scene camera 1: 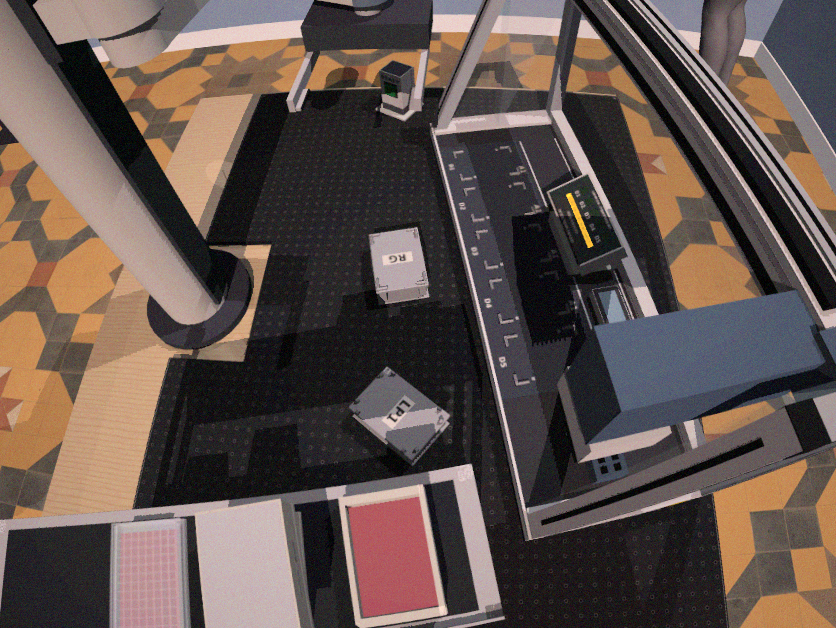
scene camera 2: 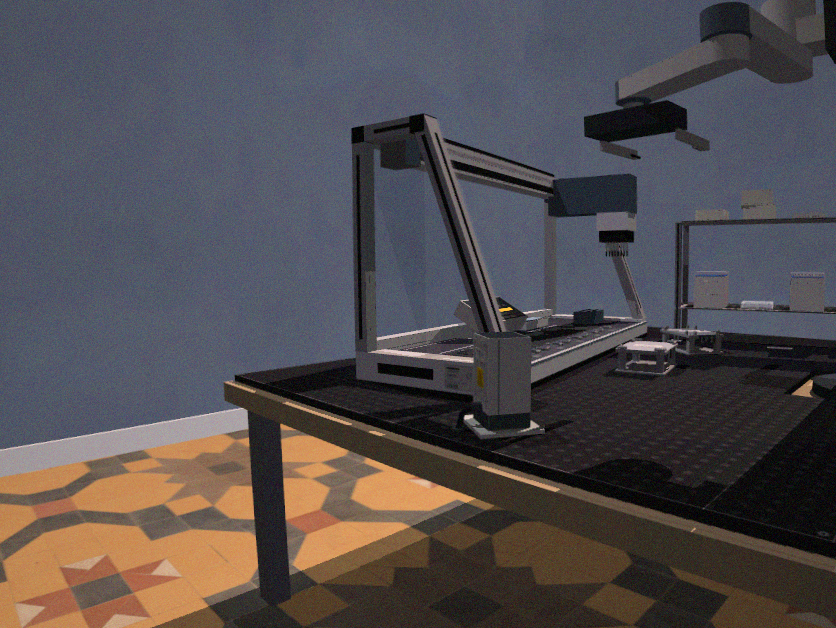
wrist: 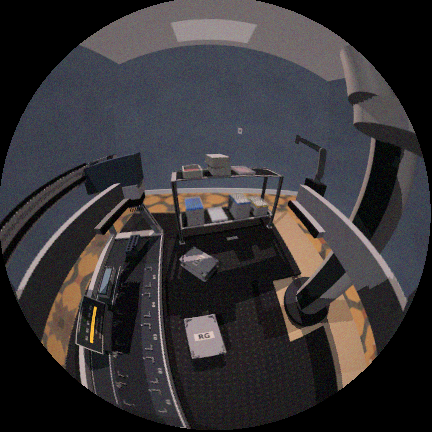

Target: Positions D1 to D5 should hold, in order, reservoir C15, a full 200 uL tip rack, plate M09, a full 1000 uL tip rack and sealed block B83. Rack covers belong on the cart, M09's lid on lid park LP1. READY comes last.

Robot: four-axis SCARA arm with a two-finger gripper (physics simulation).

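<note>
My gripper (scene camera 1: 356, 101) (scene camera 2: 665, 150) (wrist: 207, 190) is open and empty, high above the table. The deck (scene camera 1: 496, 196) (wrist: 145, 350) shows bare positions D1 to D5. Stand LP1 (scene camera 1: 398, 415) (scene camera 2: 692, 337) (wrist: 199, 263) bears nothing and sits turned beside the deck. On the cart (scene camera 1: 487, 567) (scene camera 2: 681, 270) (wrist: 177, 207), the top shelf bears a cream-rimmed red item (scene camera 1: 391, 557) (wrist: 192, 171), stacked pale boxes (scene camera 1: 246, 567) (wrist: 217, 165) and a pink gridded plate (scene camera 1: 148, 574) (wrist: 243, 170). Below are a blue-topped box (wrist: 194, 210), a low white item (wrist: 217, 215), a second blue-topped box (wrist: 240, 204) and a yellowish rack (wrist: 258, 206). Their labels are unreadable.
Stand RG (scene camera 1: 398, 260) (scene camera 2: 646, 348) (wrist: 205, 337) is beside the deck. The display (scene camera 1: 584, 219) (wrist: 92, 325) shows a yellow bar. The blue pipetting head (scene camera 1: 696, 358) (scene camera 2: 594, 194) (wrist: 115, 171) overhangs the deck's far end. A grey device (scene camera 1: 397, 87) (scene camera 2: 503, 378) stands near the table edge.
</note>
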